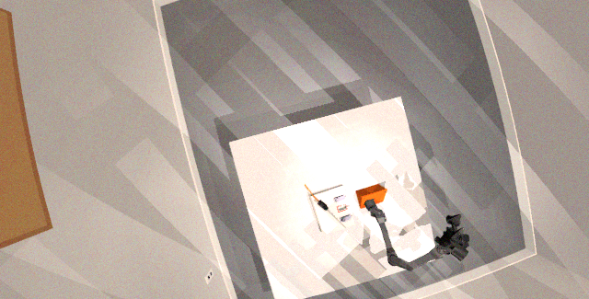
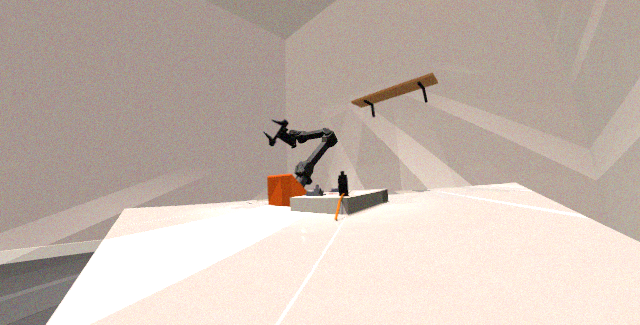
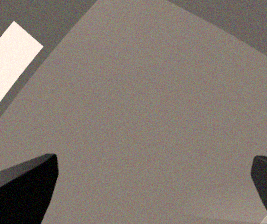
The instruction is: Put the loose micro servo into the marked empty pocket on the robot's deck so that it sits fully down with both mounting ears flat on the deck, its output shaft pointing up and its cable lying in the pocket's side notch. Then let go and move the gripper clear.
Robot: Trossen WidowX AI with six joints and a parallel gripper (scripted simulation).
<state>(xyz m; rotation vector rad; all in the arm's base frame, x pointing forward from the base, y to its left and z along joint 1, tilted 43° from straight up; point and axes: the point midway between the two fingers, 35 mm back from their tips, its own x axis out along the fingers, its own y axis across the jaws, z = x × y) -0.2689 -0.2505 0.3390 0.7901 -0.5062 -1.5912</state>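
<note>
Right now the pale deck is 63 cm ahead of my gripper tip, 44 cm below it and 4 cm to the left of it.
</note>
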